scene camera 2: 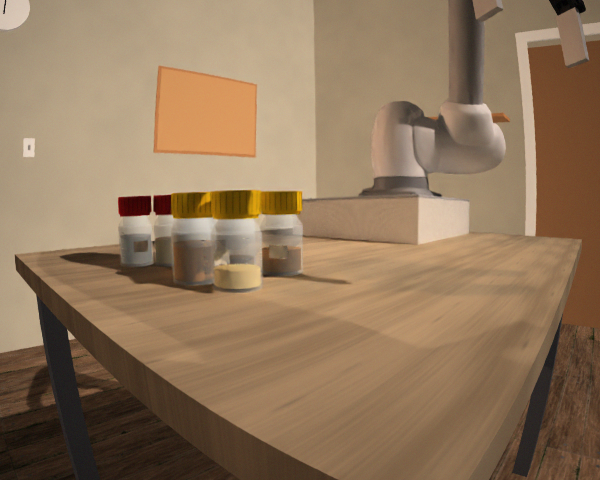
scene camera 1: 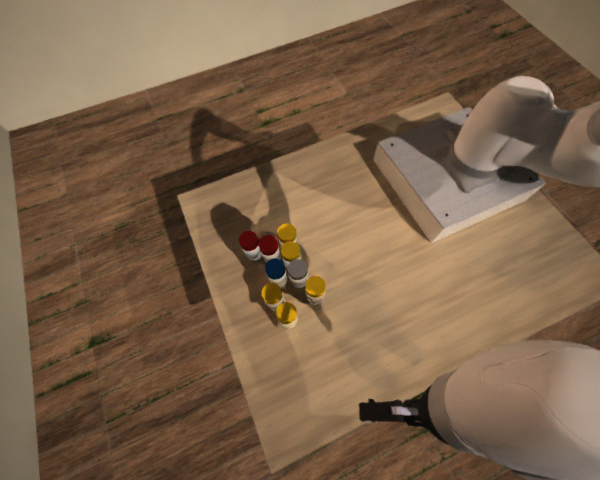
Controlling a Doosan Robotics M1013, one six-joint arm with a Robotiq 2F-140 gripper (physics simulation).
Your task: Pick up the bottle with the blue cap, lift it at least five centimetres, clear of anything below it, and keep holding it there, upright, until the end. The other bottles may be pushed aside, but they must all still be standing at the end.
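Places are measured from the arm's base along level axes (x right, y ahead, z up), in millimetres.
Pixels of known places: gripper, fingertip midpoint: (scene camera 2: 539, 41); arm's base at its link origin: (scene camera 1: 472, 163).
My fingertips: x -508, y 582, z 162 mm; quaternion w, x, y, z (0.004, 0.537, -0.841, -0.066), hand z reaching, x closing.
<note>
Ahead of a thing's pixels: the offset from my fingertips to its middle. Level surfaces: height alone.
The blue-capped bottle @[dx +421, dy +118, dz -206 mm] (scene camera 1: 275, 270) stands upright in the middle of the bottle cluster on the table. In scene camera 2 it is hidden behind the front yellow-capped bottles. Close around it in scene camera 1 are a grey-capped bottle @[dx +396, dy +60, dz -206 mm] (scene camera 1: 297, 270) on its right, a red-capped bottle @[dx +497, dy +110, dz -206 mm] (scene camera 1: 269, 245) above it, a yellow-capped bottle @[dx +453, dy +58, dz -206 mm] (scene camera 1: 290, 251) at its upper right and another yellow-capped bottle @[dx +358, dy +150, dz -206 mm] (scene camera 1: 272, 294) (scene camera 2: 192, 240) below it. My gripper (scene camera 1: 368, 411) (scene camera 2: 534, 38) is open and empty, high above the table and well to the lower right of the cluster in scene camera 1.
Another red-capped bottle @[dx +532, dy +158, dz -206 mm] (scene camera 1: 249, 241) and more yellow-capped bottles @[dx +295, dy +133, dz -206 mm] (scene camera 1: 286, 313) @[dx +330, dy +34, dz -206 mm] (scene camera 1: 315, 287) @[dx +511, dy +47, dz -206 mm] (scene camera 1: 286, 233) stand upright at the cluster's outside. The arm's pale base block (scene camera 1: 405, 187) (scene camera 2: 365, 220) stands on the wooden table @[dz -258 mm] (scene camera 1: 450, 280) (scene camera 2: 375, 360), to the cluster's upper right in scene camera 1.
</note>
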